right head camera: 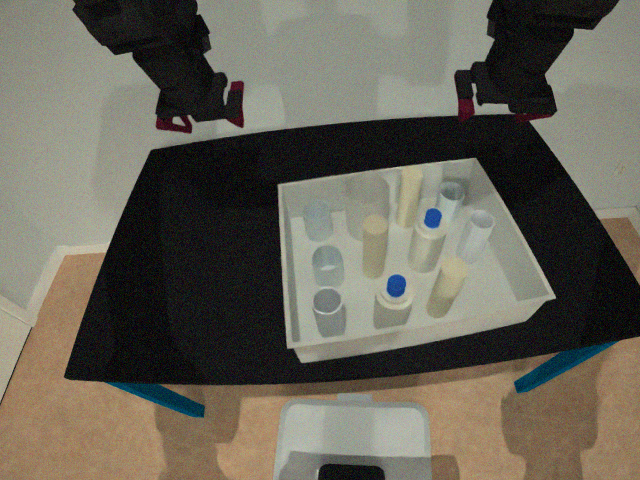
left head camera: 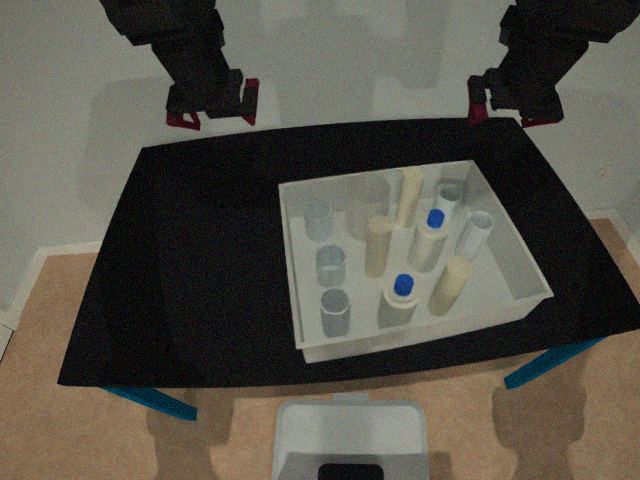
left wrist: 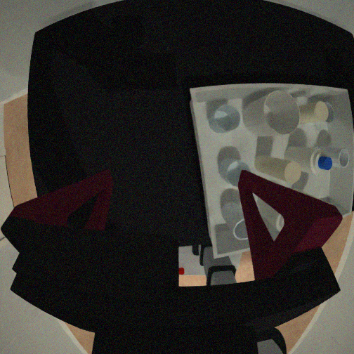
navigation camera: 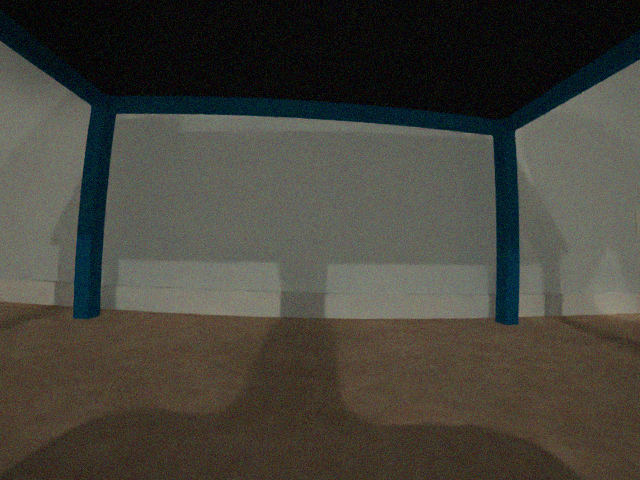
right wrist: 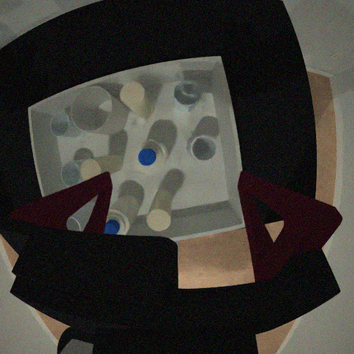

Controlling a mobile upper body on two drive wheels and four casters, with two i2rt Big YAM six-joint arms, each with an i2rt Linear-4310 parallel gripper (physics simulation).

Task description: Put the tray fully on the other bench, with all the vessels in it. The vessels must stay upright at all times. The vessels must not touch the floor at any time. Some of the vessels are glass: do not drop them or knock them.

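Places are measured from the left arm's base along level axes (x ahead, y left, z up), in centimetres.
Where they show: left gripper, fingertip midpoint: (right head camera: 216,127) (left head camera: 226,124); right gripper, fingertip midpoint: (right head camera: 488,119) (left head camera: 496,123).
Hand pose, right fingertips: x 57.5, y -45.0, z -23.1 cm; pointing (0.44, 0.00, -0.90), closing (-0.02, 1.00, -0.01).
Each offset is from my right fingertips to the top centre of the thing. Level surfaces: height alone.
The white tray {dx -1.1, dy +11.6, dz -28.7 cm} (left head camera: 413,335) (right head camera: 413,334) (left wrist: 227,248) (right wrist: 210,215) sits on the black bench {dz -41.7 cm} (left head camera: 206,258) (right head camera: 217,258), right of its middle. Its vessels stand upright: two blue-capped bottles {dx +0.1, dy +5.5, dz -23.6 cm} (left head camera: 426,250) {dx -16.2, dy +14.4, dz -23.6 cm} (left head camera: 397,312), three cream cylinders {dx -2.6, dy +18.0, dz -23.6 cm} (left head camera: 377,248) {dx +13.3, dy +8.7, dz -23.6 cm} (left head camera: 409,198) {dx -13.1, dy +3.2, dz -23.6 cm} (left head camera: 449,286), a large clear vessel {dx +11.5, dy +19.5, dz -26.8 cm} (left head camera: 367,209) and several smaller clear ones, three in a row along the left wall. My left gripper (left head camera: 222,124) (left wrist: 175,176) and right gripper (left head camera: 505,122) (right wrist: 175,173) are both open and empty, above the far side of the bench in the head views, apart from the tray. The other bench cannot be made out.
My pale base (left head camera: 351,428) (right head camera: 356,428) is at the bench's near edge. Blue bench legs (navigation camera: 94,206) (navigation camera: 506,222) stand before a grey wall (navigation camera: 305,196). A pale flat surface (right head camera: 10,335) shows at the left edge of the right head view.
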